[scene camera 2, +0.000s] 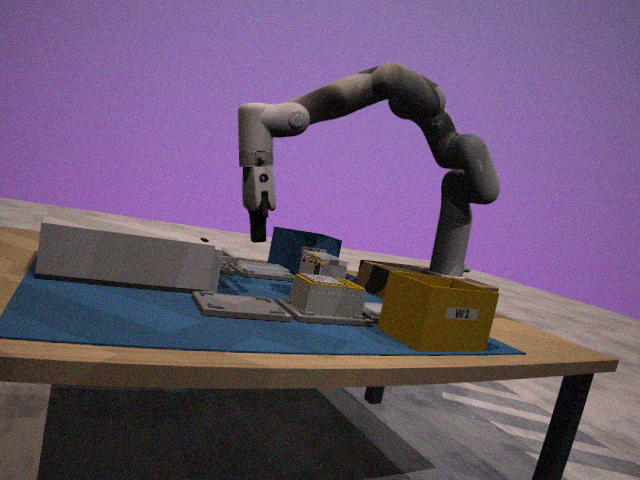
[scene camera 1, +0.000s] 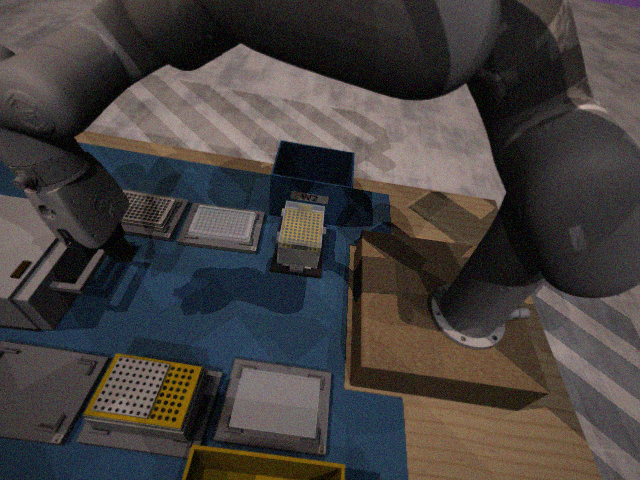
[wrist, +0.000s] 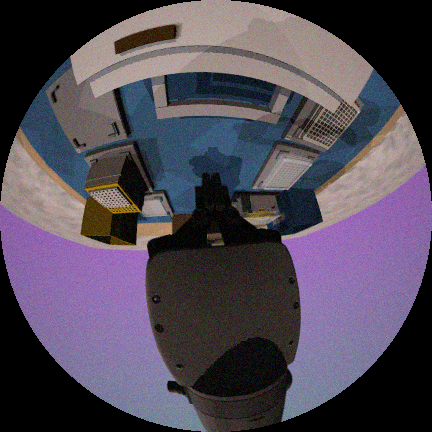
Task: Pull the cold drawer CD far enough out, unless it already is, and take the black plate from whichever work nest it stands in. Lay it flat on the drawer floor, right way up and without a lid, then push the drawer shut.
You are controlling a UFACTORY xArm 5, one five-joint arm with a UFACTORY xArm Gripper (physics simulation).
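Places are measured from the arm's base along level axes (x right, y back, z down), in metres.
Pixels of known places: gripper, fingertip midpoint: (scene camera 2: 258, 241) (scene camera 1: 125, 258) (wrist: 209, 182); arm's base, link origin: (scene camera 2: 444, 276) (scene camera 1: 465, 315).
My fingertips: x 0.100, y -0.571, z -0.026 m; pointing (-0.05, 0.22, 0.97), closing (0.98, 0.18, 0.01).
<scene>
For each thing: its middle in the pictures, then the offset to it from my fingertips. "spot": a spot on its surface instead.
- pale cabinet, body centre: (scene camera 2: 125, 250) dx +0.056, dy -0.280, dz +0.058 m
- bar handle, surface spot: (wrist: 217, 111) (scene camera 1: 93, 263) spot: dx +0.016, dy -0.060, dz +0.035 m
- pale grid, body centre: (wrist: 331, 119) (scene camera 1: 140, 209) dx +0.207, dy -0.041, dz +0.092 m
- back nest, surface spot: (scene camera 1: 177, 221) spot: dx +0.181, dy +0.036, dz +0.101 m
- clear-white plate, body centre: (scene camera 1: 223, 223) (wrist: 285, 174) (scene camera 2: 263, 267) dx +0.171, dy +0.133, dz +0.092 m
- yellow-topped stack, body centre: (scene camera 1: 302, 227) (scene camera 2: 324, 259) (wrist: 256, 216) dx +0.122, dy +0.299, dz +0.047 m
- blue W2 bin, body centre: (scene camera 1: 311, 183) (scene camera 2: 304, 252) (wrist: 291, 214) dx +0.269, dy +0.332, dz +0.051 m
- bare nest, body centre: (wrist: 82, 108) (scene camera 2: 240, 305) (scene camera 1: 29, 388) dx -0.161, dy -0.111, dz +0.102 m
- yellow-topped tip box, body centre: (scene camera 1: 151, 395) (scene camera 2: 327, 294) (wrist: 116, 188) dx -0.195, dy +0.066, dz +0.067 m
- flat pale piece, body centre: (scene camera 1: 277, 401) (wrist: 150, 208) dx -0.206, dy +0.244, dz +0.095 m
- yellow W1 bin, body centre: (scene camera 2: 437, 311) (wrist: 110, 223) dx -0.359, dy +0.217, dz +0.051 m
The cold drawer CD is the pale cabinet (scene camera 1: 23, 222) (scene camera 2: 124, 258) (wrist: 225, 27) at the left, with a bar handle (scene camera 1: 85, 276) (wrist: 217, 111) on its front. The drawer front sits against the cabinet or nearly so; its inside does not show. A plate with dark wells and a pale grid (scene camera 1: 148, 209) (wrist: 331, 122), which looks like the black plate, stands in a back nest (scene camera 1: 177, 221) near the cabinet, partly behind my wrist in scene camera 1. My gripper (scene camera 1: 125, 252) (scene camera 2: 257, 238) (wrist: 209, 182) is shut and empty, pointing down above the mat, in front of the handle.
A clear-white plate (scene camera 1: 221, 223) (wrist: 289, 170) stands in the neighbouring nest. A yellow-topped stack (scene camera 1: 301, 227) is by the blue W2 bin (scene camera 1: 310, 186). Along the front are a bare nest (scene camera 1: 41, 387), a yellow-topped tip box (scene camera 1: 144, 390), a flat pale piece (scene camera 1: 276, 403) and yellow W1 bin (scene camera 2: 403, 315).
</scene>
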